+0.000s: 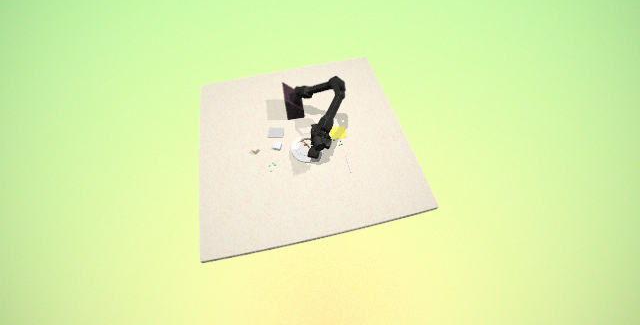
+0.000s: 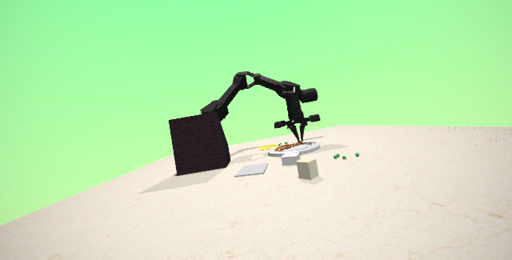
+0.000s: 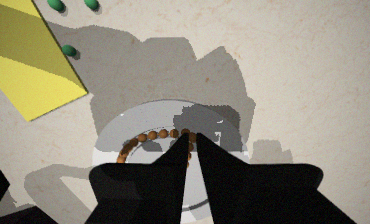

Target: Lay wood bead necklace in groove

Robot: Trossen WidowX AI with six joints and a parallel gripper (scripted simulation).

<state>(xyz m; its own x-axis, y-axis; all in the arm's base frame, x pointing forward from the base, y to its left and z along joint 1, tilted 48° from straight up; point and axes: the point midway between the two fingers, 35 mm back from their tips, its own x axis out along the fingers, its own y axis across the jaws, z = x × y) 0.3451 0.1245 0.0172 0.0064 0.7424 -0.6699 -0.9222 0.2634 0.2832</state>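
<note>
My gripper tip is 50 mm to the left of the round white bead board, 50 mm past it and 10 mm above it. The rest, counted from my gripper tip: thin white strip (170 mm to the left, 100 mm ahead, 20 mm below); yellow card (140 mm to the left, 130 mm behind, 20 mm below); grey flat plate (230 mm to the right, 200 mm behind, 20 mm below).
</note>
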